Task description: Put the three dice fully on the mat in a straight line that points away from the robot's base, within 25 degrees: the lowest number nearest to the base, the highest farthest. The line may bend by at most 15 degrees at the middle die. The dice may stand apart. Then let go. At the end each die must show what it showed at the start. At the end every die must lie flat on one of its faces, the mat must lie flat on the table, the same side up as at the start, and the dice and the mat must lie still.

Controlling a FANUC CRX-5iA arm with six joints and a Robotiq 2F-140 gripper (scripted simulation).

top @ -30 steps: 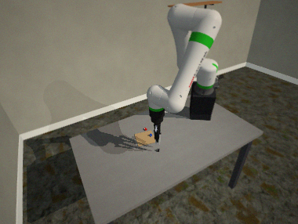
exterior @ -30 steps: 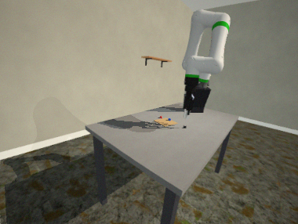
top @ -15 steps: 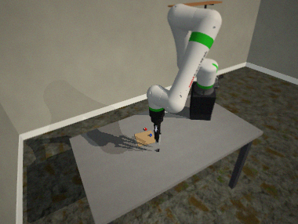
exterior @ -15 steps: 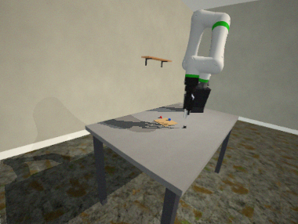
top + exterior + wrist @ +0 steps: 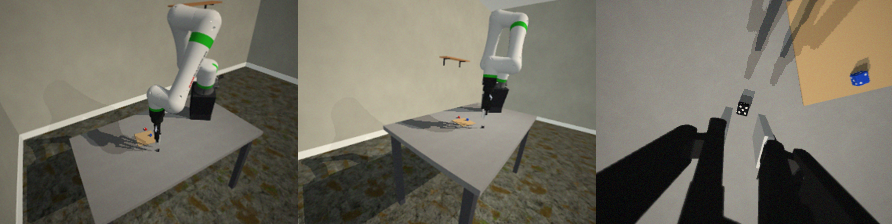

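Now: the black die 10 cm below my hand. Also, from my hand: blue die 16 cm to the right, 10 cm below, 2 cm behind; red die 25 cm to the right, 10 cm below, 1 cm behind; tan mat 16 cm to the right, 11 cm below, 3 cm ahead.
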